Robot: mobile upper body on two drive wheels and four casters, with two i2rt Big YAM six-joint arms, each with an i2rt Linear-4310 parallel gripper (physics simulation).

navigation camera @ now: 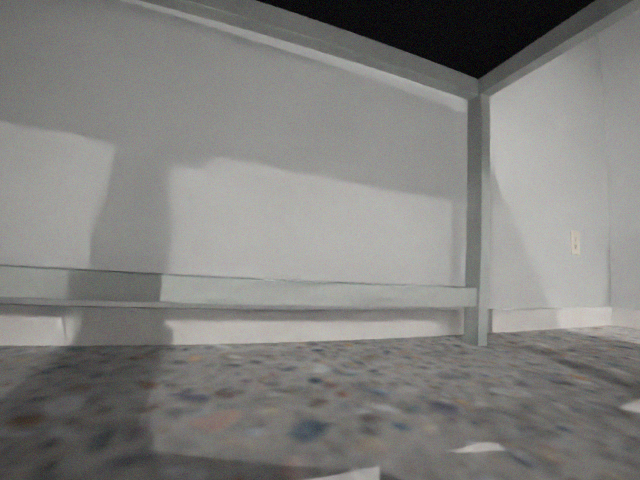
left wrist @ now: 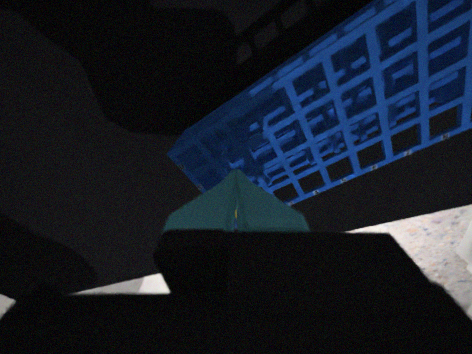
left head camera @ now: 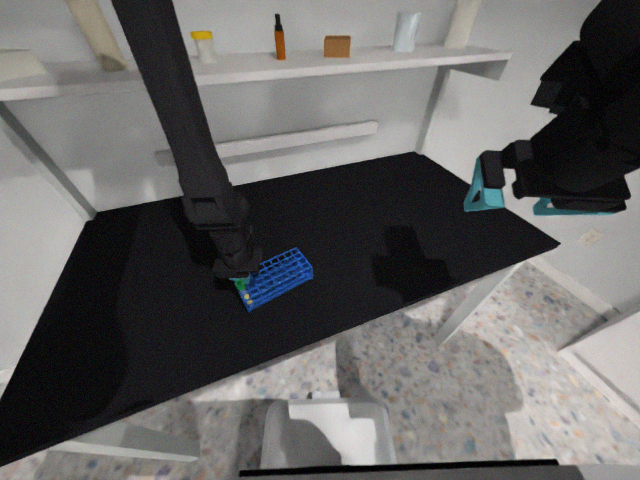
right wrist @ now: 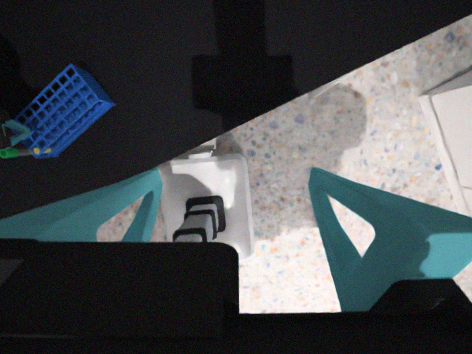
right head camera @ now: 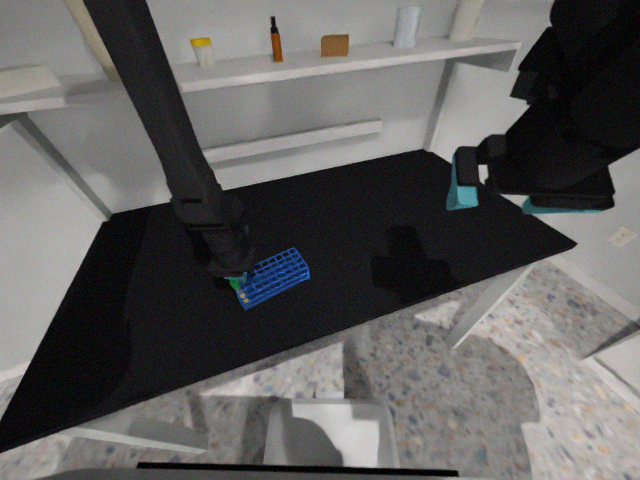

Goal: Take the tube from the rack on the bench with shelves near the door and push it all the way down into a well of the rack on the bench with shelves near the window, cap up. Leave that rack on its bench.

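Places are measured from the left arm's base along level axes (x back, y right, z up), in centimetres.
Where they show: left gripper, between the fingertips: [left wrist: 236,176] [left head camera: 248,282] [right wrist: 29,131] [right head camera: 244,281]; right gripper, between the fingertips: [left head camera: 499,209] [right wrist: 235,176] [right head camera: 484,207].
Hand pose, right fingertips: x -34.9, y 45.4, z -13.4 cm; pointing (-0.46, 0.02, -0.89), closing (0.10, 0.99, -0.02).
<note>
Each offset is from my right fingertips to the top centre of the thing. "spot": to the spot under its first point.
A blue wire-grid rack {dy -38.2, dx -12.9, dz -30.4 cm} [left head camera: 283,290] [right head camera: 279,289] [left wrist: 422,45] [right wrist: 82,120] stands on the black bench. A green-capped tube {spot: dy -43.7, dx -4.8, dz -24.3 cm} [left head camera: 240,284] [right head camera: 235,283] [right wrist: 8,152] is at the rack's left end; its body is partly hidden and its seating cannot be told. My left gripper [left head camera: 241,277] [right head camera: 237,277] [left wrist: 236,176] [right wrist: 29,131] is shut with its fingertips together, empty, close beside the green cap at the rack's left end. My right gripper [left head camera: 516,209] [right head camera: 498,207] [right wrist: 235,176] is open and empty, raised at the right side. I cannot tell which bench this is.
Two tan dots {spot: dy -43.4, dx -4.5, dz -30.4 cm} [left head camera: 247,299] [right head camera: 244,297] show at the rack's near left corner. A shelf {spot: dy -29.5, dx -44.4, dz +9.3 cm} [left head camera: 299,69] [right head camera: 294,71] above the bench holds a yellow-lidded jar, an orange bottle, a brown box and cylinders. A white bin [left head camera: 379,428] [right head camera: 385,428] stands on the floor before the bench.
</note>
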